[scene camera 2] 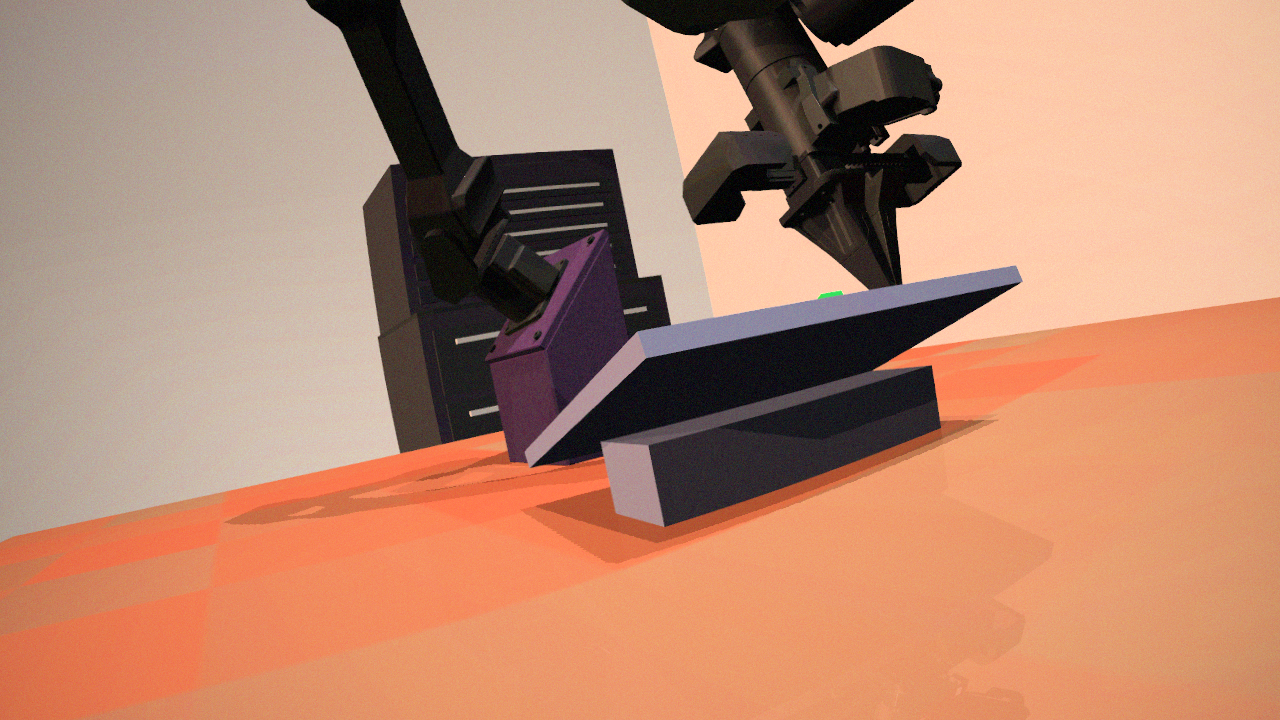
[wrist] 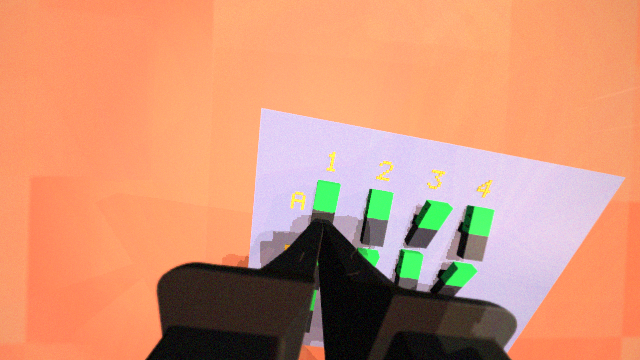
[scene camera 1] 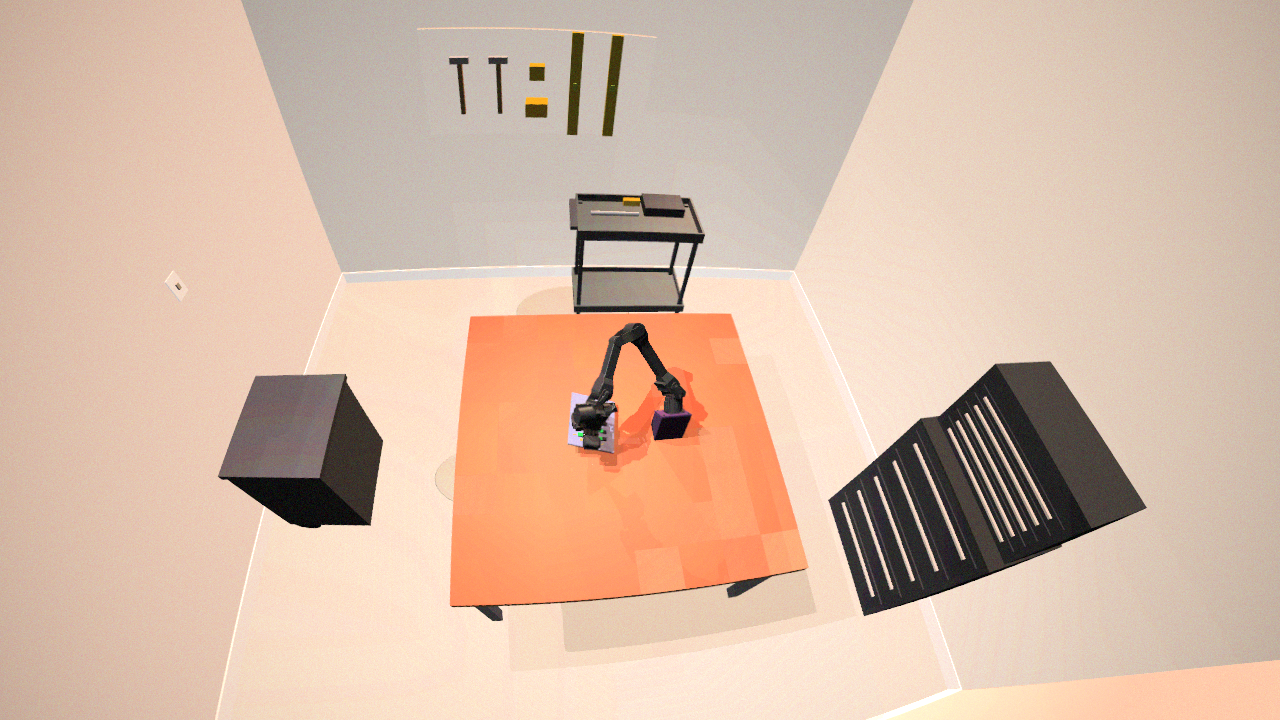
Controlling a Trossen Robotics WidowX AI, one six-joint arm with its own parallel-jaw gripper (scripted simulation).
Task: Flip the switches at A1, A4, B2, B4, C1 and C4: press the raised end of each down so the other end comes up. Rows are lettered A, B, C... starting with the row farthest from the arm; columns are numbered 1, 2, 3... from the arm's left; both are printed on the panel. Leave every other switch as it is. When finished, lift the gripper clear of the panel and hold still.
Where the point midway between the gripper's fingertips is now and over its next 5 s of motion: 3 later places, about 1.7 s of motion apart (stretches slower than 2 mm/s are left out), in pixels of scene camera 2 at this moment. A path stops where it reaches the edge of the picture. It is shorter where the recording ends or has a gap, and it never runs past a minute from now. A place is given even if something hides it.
My gripper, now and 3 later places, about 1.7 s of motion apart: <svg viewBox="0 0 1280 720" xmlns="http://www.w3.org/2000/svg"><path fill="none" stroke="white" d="M894 300L734 267L750 327L815 281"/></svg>
